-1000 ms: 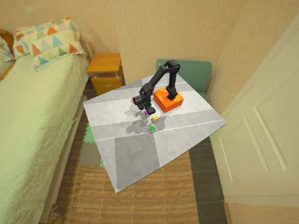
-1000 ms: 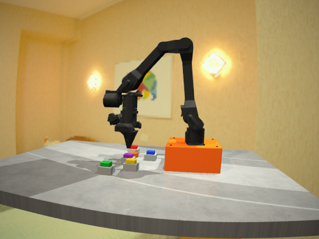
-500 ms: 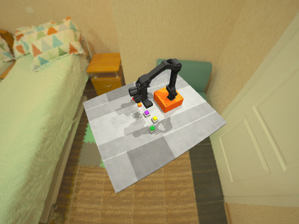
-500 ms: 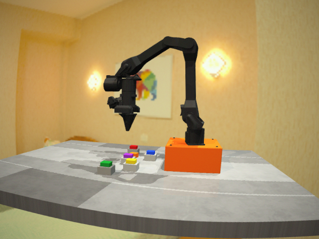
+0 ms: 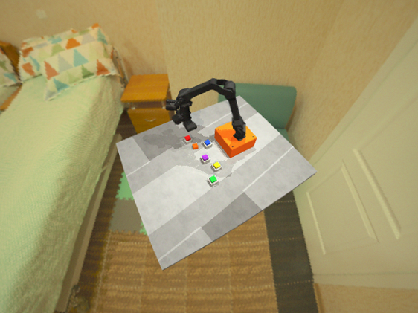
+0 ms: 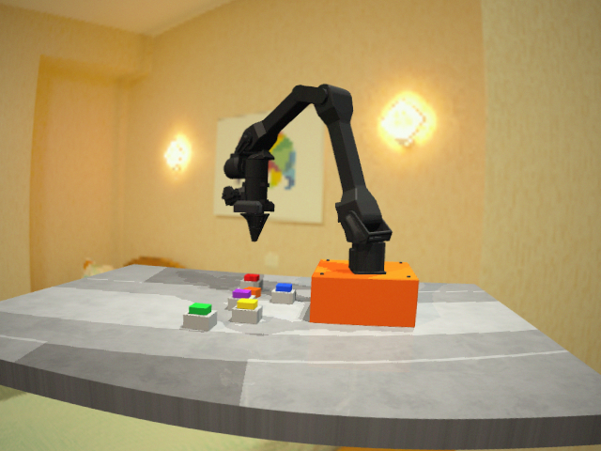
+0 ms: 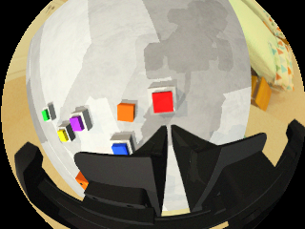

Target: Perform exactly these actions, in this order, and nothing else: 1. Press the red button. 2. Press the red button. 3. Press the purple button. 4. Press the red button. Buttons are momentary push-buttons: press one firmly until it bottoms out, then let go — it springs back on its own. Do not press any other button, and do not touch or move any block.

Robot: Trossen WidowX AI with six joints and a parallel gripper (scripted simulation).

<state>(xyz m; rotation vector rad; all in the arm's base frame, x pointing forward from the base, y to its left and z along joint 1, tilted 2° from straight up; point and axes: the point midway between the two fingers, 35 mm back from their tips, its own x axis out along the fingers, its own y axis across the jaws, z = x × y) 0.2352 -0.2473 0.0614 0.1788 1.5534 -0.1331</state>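
Now: the red button 9 cm below my gripper tip. The rest, counted from my gripper tip: purple button: 20 cm to the left, 9 cm below, 1 cm ahead; then orange block: 11 cm below, 8 cm to the left; then blue button: 12 cm to the left, 9 cm below, 8 cm behind.
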